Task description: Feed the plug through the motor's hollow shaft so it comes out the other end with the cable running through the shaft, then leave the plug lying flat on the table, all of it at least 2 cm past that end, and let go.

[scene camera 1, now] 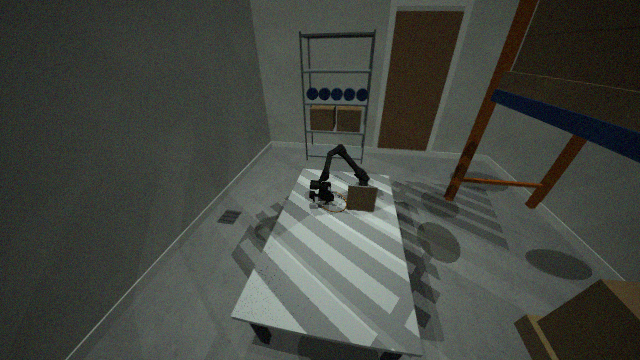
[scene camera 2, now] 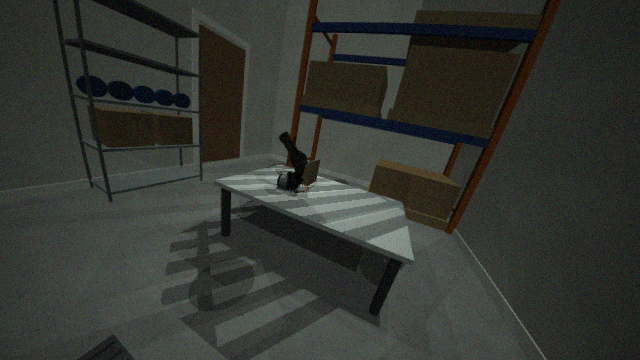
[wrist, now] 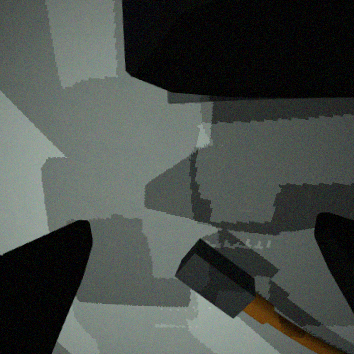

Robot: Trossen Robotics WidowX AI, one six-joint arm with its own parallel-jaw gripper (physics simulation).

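Seen in the pictures: gripper, between the fingertips: (scene camera 1: 319, 203) (scene camera 2: 293, 190) (wrist: 203, 228); arm's base, origin of its link: (scene camera 1: 363, 188) (scene camera 2: 306, 166).
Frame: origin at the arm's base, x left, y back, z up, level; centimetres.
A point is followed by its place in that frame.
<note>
My gripper (wrist: 203, 228) {y -31.8, x 10.0, z -12.7 cm} (scene camera 1: 320, 196) {y -31.8, x 10.0, z -12.7 cm} is open, with its two dark fingers wide apart at the left and right edges in the wrist view. The plug (wrist: 216, 280) {y -30.8, x 12.0, z -12.7 cm}, a dark grey rectangular block, shows below and between the fingertips, set diagonally and touched by neither finger. The orange cable (wrist: 295, 332) {y -26.8, x 13.7, z -13.2 cm} leaves its lower right end and runs out of view. In scene camera 1 a thin cable loop (scene camera 1: 336, 212) {y -17.2, x 15.1, z -13.5 cm} lies beside the gripper. I cannot make out the motor or its hollow shaft clearly; the arm and dim light hide this area in both scene views.
A brown upright panel (scene camera 1: 362, 198) {y 0.4, x 9.2, z -2.0 cm} (scene camera 2: 311, 172) {y -6.5, x 9.8, z -2.1 cm} stands on the striped-lit table (scene camera 1: 340, 260) {y -6.7, x 54.6, z -14.1 cm} (scene camera 2: 350, 212) {y -27.3, x 56.7, z -14.1 cm}, close to the cable loop and the arm. A large black shape (wrist: 240, 45) fills the top right of the wrist view. Shadows cross the tabletop.
</note>
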